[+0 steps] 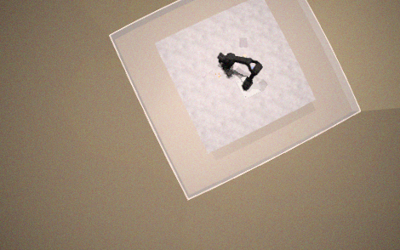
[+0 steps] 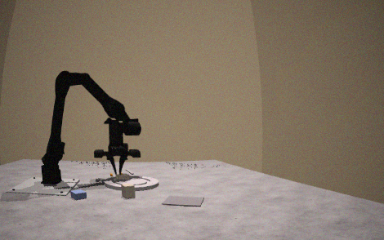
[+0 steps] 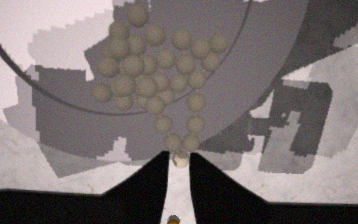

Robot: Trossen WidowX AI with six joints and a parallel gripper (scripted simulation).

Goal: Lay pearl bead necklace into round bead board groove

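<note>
The round bead board is 90 mm to the right of my gripper tip, 60 mm ahead of it and 10 mm below it. The rest, counted from my gripper tip: flat grey plate (310 mm to the right, 210 mm ahead, 10 mm below); cream cube (250 mm to the right, 60 mm ahead); blue block (290 mm to the right, 90 mm behind, 10 mm below).
</note>
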